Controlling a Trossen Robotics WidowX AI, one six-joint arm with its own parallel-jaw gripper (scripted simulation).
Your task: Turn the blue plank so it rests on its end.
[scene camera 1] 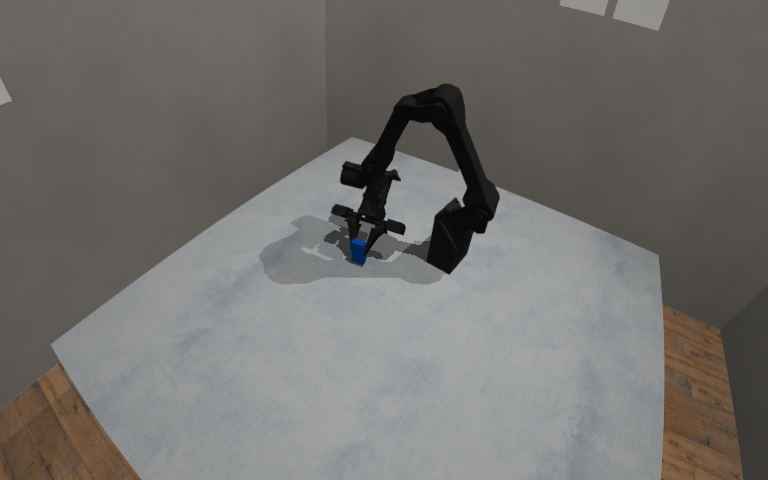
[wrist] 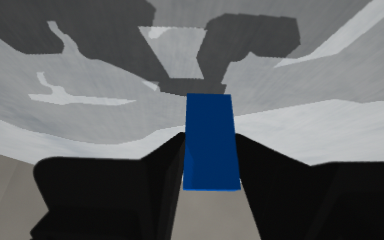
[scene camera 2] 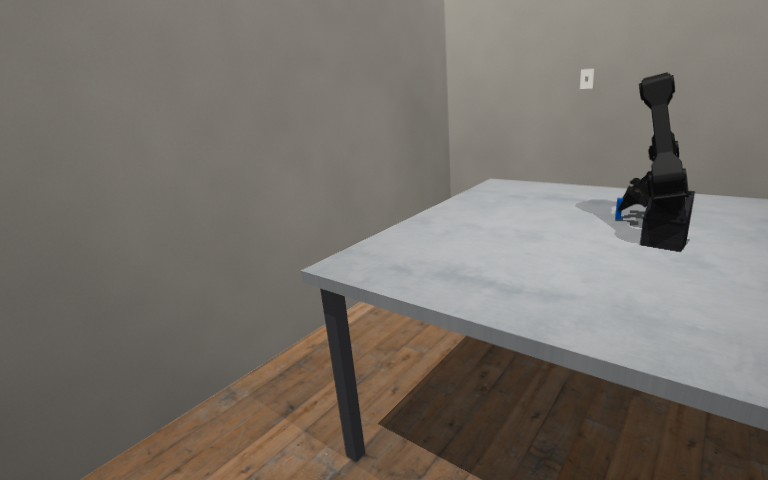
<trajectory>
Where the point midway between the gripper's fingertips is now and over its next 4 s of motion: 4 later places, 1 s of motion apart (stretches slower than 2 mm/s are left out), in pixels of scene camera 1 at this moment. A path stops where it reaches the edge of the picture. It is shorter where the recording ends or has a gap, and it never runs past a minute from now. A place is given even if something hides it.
My gripper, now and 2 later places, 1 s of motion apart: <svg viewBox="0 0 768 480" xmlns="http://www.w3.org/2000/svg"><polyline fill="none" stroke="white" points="358,252 358,253 364,220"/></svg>
</trajectory>
